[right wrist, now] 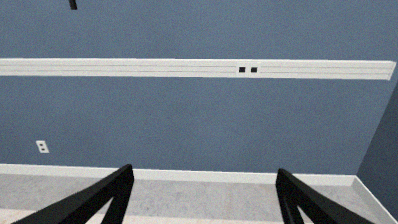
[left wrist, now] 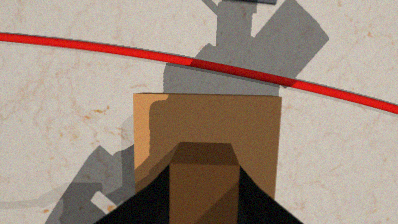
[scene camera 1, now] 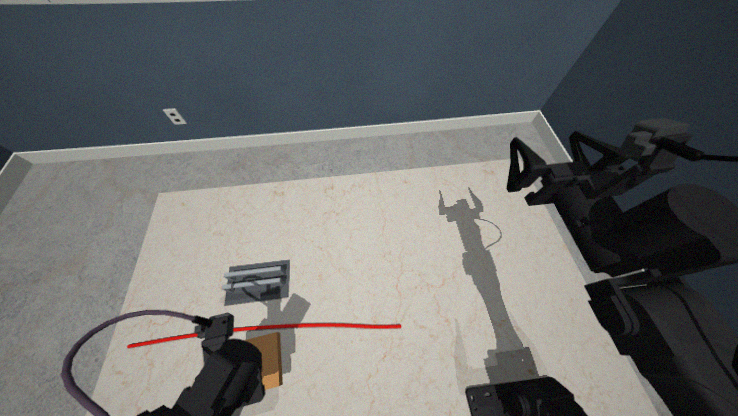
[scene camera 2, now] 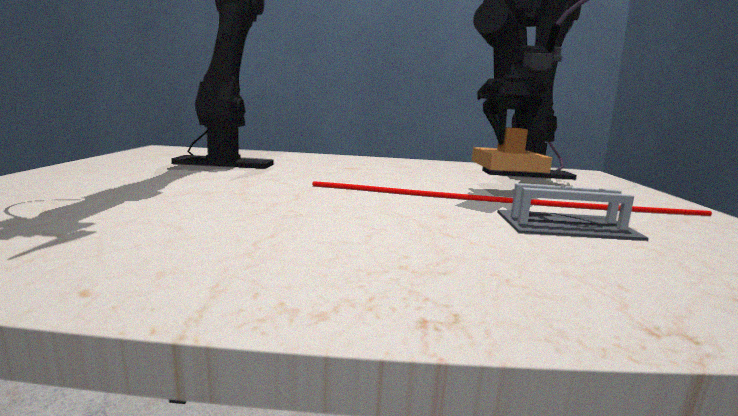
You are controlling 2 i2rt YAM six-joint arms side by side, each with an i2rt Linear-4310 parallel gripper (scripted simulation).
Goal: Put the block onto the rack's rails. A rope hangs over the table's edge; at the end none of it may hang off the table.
Note:
I see my left gripper (scene camera 2: 512,144), my right gripper (scene camera 1: 542,137), a grey rack (scene camera 2: 540,223) and an orange block (scene camera 2: 510,156).
The grey rack is seen too in scene camera 1 (scene camera 1: 269,289). The orange block shows as well in the left wrist view (left wrist: 206,138) and in scene camera 1 (scene camera 1: 269,345). My left gripper is seen too in the left wrist view (left wrist: 204,169). The right wrist view does not show the grey rack: it is out of frame. The right wrist view does not show the orange block: it is out of frame.

